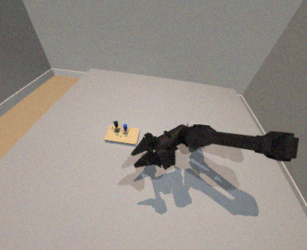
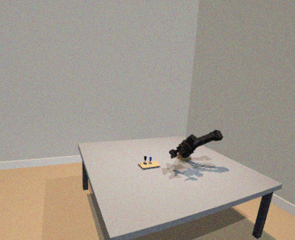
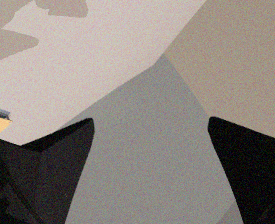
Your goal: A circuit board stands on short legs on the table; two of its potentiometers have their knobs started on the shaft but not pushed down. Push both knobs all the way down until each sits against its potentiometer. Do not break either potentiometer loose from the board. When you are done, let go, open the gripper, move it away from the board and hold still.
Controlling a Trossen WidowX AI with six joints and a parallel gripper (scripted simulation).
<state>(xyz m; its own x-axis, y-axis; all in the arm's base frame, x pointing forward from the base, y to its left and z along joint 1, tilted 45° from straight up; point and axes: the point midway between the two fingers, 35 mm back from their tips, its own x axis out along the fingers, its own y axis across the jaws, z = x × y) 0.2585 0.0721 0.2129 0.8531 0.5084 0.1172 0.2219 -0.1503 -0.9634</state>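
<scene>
My gripper tip is 11 cm short of the black knob, 23 cm to the left of it and 8 cm above it. Round my gripper tip: blue knob: 7 cm ahead, 22 cm to the right, 10 cm below.
</scene>
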